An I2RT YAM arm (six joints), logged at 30 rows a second.
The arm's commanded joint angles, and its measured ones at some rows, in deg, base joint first. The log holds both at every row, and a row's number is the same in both.
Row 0, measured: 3.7, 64.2, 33.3, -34.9, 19.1, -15.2
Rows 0 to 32, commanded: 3.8, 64.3, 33.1, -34.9, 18.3, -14.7; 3.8, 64.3, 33.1, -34.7, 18.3, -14.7; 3.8, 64.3, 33.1, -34.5, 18.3, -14.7; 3.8, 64.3, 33.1, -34.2, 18.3, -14.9; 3.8, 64.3, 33.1, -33.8, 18.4, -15.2; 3.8, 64.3, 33.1, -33.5, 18.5, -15.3; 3.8, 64.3, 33.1, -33.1, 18.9, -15.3; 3.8, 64.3, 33.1, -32.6, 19.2, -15.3; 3.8, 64.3, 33.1, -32.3, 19.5, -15.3; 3.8, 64.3, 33.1, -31.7, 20.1, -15.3; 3.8, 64.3, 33.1, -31.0, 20.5, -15.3; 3.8, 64.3, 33.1, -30.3, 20.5, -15.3; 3.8, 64.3, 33.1, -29.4, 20.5, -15.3; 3.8, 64.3, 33.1, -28.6, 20.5, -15.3; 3.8, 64.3, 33.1, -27.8, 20.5, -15.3; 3.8, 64.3, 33.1, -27.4, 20.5, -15.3; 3.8, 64.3, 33.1, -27.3, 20.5, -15.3; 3.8, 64.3, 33.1, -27.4, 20.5, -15.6; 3.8, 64.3, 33.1, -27.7, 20.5, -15.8; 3.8, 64.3, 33.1, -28.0, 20.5, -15.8; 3.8, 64.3, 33.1, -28.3, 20.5, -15.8; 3.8, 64.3, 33.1, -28.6, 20.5, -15.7; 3.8, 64.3, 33.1, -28.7, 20.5, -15.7; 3.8, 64.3, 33.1, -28.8, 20.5, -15.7; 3.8, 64.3, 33.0, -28.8, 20.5, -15.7; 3.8, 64.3, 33.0, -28.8, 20.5, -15.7; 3.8, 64.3, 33.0, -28.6, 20.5, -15.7; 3.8, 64.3, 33.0, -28.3, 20.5, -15.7; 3.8, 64.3, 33.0, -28.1, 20.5, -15.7; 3.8, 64.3, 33.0, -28.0, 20.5, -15.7; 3.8, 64.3, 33.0, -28.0, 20.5, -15.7; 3.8, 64.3, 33.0, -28.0, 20.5, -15.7; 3.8, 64.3, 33.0, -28.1, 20.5, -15.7
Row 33, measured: 3.7, 64.2, 33.3, -28.1, 19.8, -15.4
